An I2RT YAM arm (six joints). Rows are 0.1 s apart.
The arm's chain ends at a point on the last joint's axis. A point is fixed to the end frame.
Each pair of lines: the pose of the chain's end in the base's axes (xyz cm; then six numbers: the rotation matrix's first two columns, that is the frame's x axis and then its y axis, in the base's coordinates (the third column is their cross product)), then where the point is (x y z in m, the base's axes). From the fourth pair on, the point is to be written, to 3 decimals.
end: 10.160 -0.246 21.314 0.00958 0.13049 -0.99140 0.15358 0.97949 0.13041
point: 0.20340 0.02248 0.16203
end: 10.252 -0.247 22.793 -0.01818 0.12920 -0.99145 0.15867 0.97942 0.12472
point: 0.20287 0.02225 0.17394
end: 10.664 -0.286 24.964 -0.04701 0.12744 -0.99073 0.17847 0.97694 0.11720
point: 0.20565 0.02010 0.19248
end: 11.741 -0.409 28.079 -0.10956 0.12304 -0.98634 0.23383 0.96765 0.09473
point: 0.213 0.014 0.217
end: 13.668 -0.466 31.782 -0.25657 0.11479 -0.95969 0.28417 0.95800 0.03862
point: 0.222 0.008 0.239
